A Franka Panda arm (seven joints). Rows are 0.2 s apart.
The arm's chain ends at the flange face. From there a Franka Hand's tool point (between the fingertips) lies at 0.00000 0.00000 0.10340 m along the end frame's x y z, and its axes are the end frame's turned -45 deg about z.
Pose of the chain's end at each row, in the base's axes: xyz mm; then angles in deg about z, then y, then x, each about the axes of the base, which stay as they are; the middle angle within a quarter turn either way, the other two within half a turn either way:
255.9, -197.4, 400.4, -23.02, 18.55, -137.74
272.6, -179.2, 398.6, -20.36, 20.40, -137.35
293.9, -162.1, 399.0, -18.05, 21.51, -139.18
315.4, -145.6, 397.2, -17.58, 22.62, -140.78
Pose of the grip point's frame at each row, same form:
288.8, -131.5, 327.8, -68.02, 18.55, -137.74
308.6, -113.5, 327.3, -65.36, 20.40, -137.35
331.8, -99.2, 326.2, -63.05, 21.51, -139.18
355.2, -85.2, 323.3, -62.58, 22.62, -140.78

